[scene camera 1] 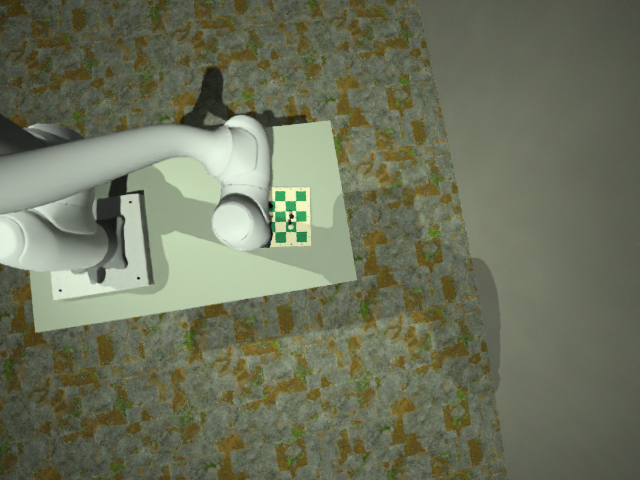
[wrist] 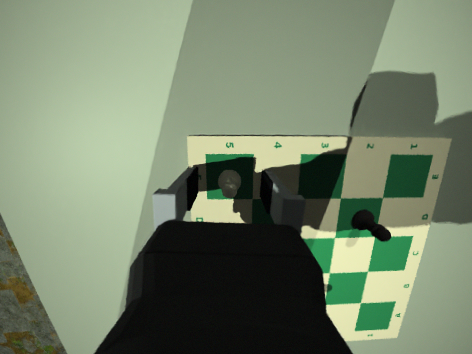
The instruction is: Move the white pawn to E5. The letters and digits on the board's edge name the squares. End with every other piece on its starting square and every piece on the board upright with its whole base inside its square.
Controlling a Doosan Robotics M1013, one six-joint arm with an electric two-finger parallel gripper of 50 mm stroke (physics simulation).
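Frame: origin at the arm's base, x right, y ahead, z up, level; millimetres.
Where they show: gripper, fingertip midpoint: (wrist: 229, 181); arm's base at its link origin: (scene camera 1: 99, 245).
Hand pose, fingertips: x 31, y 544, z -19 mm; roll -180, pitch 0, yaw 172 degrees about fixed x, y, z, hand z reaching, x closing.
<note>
Each offset is from my fingertips to the top centre of the thing. Level surfaces: height alone.
The white pawn {dy +0, dx +0, dz +28 mm} (wrist: 229, 181) stands upright on the green square E5 in the wrist view. Its base appears inside the square, in shadow. My gripper (wrist: 229, 181) is open, with one finger on each side of the pawn in this view and nothing held; how high the fingertips are above the board is hard to tell. The chessboard {dy +80, dx -70, dz -4 mm} (wrist: 400, 142) (scene camera 1: 305, 190) lies flat. In the scene view the arm hides E5 and the gripper. A black piece {dy +47, dx -114, dz +28 mm} (wrist: 363, 220) (scene camera 1: 270, 205) stands on D2.
In the scene view another black piece {dy +119, dx -66, dz +28 mm} (scene camera 1: 291, 216) is on B3 and a white piece {dy +113, dx -29, dz +40 mm} (scene camera 1: 290, 226) is beside it on B4. The gripper body hides that part of the board in the wrist view. The board lies on a pale table top {dz -10 mm} (scene camera 1: 310, 149) (wrist: 75, 100).
</note>
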